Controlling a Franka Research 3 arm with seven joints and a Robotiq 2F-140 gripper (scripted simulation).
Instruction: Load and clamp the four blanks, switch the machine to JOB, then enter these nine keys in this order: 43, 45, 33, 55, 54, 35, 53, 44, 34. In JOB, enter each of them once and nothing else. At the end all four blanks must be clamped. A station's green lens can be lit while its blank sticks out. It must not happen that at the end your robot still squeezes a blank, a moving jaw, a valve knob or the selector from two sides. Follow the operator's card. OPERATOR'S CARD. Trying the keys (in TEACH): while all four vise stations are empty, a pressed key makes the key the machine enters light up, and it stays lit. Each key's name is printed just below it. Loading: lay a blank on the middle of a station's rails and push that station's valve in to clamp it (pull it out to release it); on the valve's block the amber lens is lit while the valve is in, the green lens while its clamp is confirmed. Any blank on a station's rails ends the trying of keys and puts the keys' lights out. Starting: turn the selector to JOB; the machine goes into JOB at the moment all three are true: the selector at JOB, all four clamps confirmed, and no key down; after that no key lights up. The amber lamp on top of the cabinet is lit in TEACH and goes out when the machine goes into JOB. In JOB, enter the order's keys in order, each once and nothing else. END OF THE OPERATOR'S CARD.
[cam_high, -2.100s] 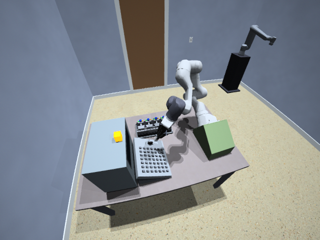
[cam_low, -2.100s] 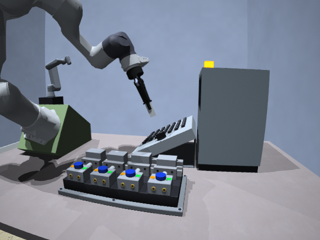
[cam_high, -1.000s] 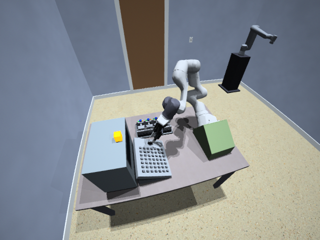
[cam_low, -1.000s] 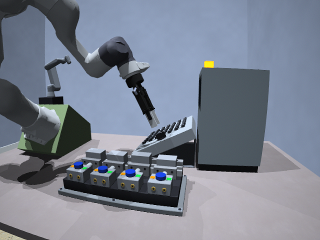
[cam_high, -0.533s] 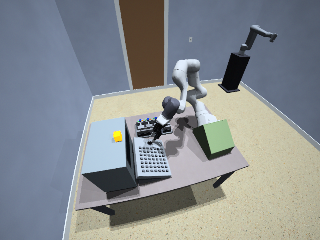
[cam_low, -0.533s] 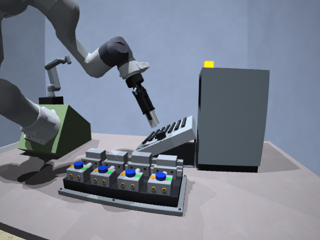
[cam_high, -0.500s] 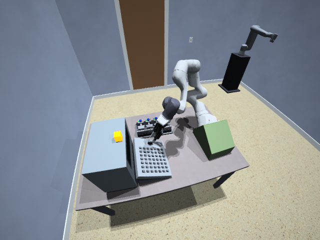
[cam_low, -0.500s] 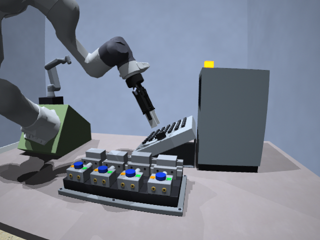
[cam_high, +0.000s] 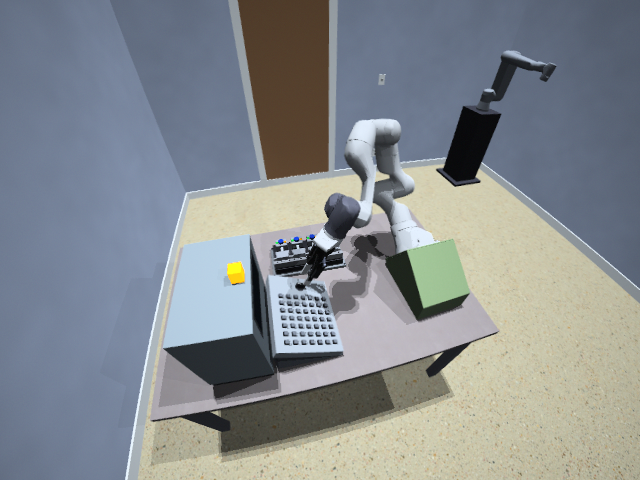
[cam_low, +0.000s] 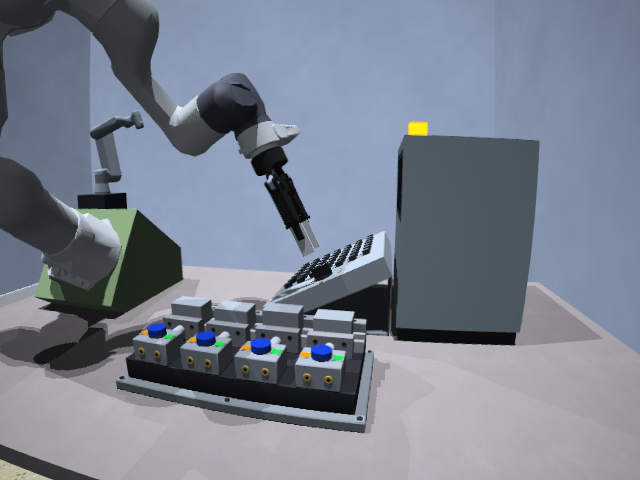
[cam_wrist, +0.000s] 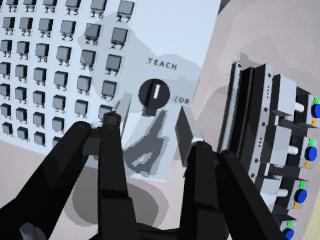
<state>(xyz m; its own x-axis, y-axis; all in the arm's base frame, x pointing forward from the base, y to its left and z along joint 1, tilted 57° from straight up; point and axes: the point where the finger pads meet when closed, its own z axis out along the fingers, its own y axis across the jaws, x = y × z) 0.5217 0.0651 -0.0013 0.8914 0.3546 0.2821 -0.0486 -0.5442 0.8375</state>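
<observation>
Right now my hand is 4 cm short of the selector knob and 7 cm above it. Also, from my hand: keypad 6 cm ahead, 11 cm to the left, 12 cm below; key 1 cm ahead, 13 cm to the left, 10 cm below.
</observation>
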